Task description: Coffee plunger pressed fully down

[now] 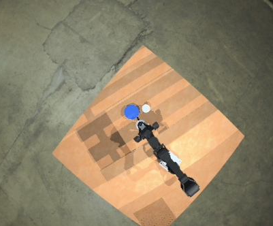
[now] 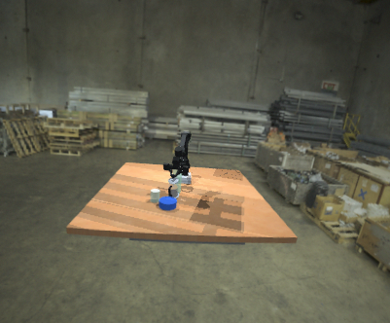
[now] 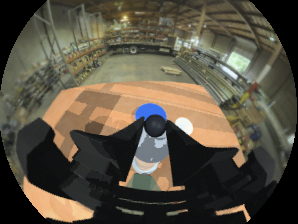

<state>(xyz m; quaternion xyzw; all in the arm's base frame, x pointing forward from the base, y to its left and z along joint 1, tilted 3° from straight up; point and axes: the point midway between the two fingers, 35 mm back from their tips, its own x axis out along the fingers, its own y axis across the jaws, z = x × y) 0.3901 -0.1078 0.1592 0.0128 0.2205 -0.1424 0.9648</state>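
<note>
Right now the coffee press is 2 cm behind my gripper tip and 9 cm below it.
</note>
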